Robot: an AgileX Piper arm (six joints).
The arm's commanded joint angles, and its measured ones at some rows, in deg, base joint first. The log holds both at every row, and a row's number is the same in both.
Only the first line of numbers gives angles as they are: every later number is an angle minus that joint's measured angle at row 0.
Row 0, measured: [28.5 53.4 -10.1 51.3 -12.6 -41.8]
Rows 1 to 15, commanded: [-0.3 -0.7 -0.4 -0.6 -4.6 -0.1]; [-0.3 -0.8 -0.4 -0.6 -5.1 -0.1]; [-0.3 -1.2 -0.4 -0.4 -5.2 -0.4]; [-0.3 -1.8 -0.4 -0.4 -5.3 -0.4]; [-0.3 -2.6 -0.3 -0.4 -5.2 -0.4]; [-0.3 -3.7 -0.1 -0.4 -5.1 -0.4]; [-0.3 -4.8 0.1 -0.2 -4.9 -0.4]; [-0.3 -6.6 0.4 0.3 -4.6 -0.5]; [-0.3 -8.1 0.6 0.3 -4.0 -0.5]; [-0.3 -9.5 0.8 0.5 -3.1 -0.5]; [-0.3 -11.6 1.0 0.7 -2.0 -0.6]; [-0.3 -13.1 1.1 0.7 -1.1 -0.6]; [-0.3 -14.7 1.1 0.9 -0.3 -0.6]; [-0.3 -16.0 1.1 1.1 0.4 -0.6]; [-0.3 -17.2 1.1 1.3 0.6 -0.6]
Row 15, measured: [0.0 -12.2 1.4 1.7 1.5 0.0]
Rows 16 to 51, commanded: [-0.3 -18.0 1.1 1.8 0.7 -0.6]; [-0.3 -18.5 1.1 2.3 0.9 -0.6]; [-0.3 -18.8 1.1 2.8 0.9 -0.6]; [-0.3 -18.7 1.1 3.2 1.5 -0.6]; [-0.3 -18.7 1.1 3.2 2.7 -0.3]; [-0.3 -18.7 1.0 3.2 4.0 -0.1]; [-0.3 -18.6 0.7 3.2 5.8 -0.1]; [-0.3 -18.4 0.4 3.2 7.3 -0.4]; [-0.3 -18.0 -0.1 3.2 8.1 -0.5]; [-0.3 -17.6 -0.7 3.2 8.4 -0.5]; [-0.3 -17.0 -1.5 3.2 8.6 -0.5]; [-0.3 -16.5 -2.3 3.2 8.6 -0.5]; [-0.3 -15.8 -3.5 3.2 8.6 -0.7]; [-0.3 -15.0 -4.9 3.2 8.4 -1.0]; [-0.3 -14.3 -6.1 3.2 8.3 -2.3]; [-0.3 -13.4 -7.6 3.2 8.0 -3.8]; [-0.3 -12.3 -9.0 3.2 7.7 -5.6]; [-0.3 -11.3 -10.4 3.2 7.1 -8.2]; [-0.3 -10.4 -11.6 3.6 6.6 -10.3]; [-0.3 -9.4 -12.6 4.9 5.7 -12.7]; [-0.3 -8.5 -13.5 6.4 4.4 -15.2]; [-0.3 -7.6 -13.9 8.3 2.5 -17.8]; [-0.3 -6.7 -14.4 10.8 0.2 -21.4]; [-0.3 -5.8 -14.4 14.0 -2.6 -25.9]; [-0.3 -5.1 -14.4 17.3 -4.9 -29.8]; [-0.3 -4.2 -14.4 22.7 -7.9 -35.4]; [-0.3 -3.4 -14.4 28.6 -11.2 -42.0]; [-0.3 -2.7 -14.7 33.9 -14.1 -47.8]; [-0.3 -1.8 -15.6 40.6 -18.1 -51.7]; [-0.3 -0.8 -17.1 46.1 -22.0 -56.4]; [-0.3 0.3 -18.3 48.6 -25.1 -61.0]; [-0.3 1.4 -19.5 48.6 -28.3 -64.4]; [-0.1 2.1 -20.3 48.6 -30.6 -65.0]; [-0.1 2.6 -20.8 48.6 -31.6 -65.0]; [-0.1 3.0 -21.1 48.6 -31.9 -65.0]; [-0.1 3.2 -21.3 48.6 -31.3 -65.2]
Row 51, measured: [0.0 2.2 -18.6 48.9 -27.0 -61.5]
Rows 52 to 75, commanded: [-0.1 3.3 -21.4 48.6 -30.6 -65.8]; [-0.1 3.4 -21.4 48.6 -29.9 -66.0]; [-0.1 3.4 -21.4 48.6 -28.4 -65.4]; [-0.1 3.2 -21.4 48.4 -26.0 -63.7]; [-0.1 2.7 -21.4 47.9 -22.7 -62.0]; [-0.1 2.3 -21.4 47.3 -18.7 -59.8]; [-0.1 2.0 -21.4 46.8 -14.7 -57.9]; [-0.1 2.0 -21.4 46.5 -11.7 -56.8]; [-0.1 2.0 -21.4 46.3 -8.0 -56.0]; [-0.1 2.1 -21.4 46.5 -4.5 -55.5]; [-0.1 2.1 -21.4 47.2 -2.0 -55.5]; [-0.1 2.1 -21.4 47.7 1.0 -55.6]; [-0.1 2.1 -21.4 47.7 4.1 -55.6]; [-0.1 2.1 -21.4 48.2 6.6 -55.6]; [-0.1 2.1 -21.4 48.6 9.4 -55.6]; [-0.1 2.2 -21.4 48.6 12.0 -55.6]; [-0.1 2.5 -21.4 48.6 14.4 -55.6]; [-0.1 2.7 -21.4 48.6 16.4 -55.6]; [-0.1 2.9 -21.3 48.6 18.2 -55.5]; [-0.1 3.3 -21.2 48.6 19.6 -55.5]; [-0.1 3.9 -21.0 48.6 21.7 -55.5]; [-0.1 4.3 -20.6 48.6 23.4 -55.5]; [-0.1 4.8 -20.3 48.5 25.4 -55.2]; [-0.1 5.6 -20.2 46.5 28.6 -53.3]
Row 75, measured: [-0.2 4.1 -20.3 49.4 19.2 -55.8]
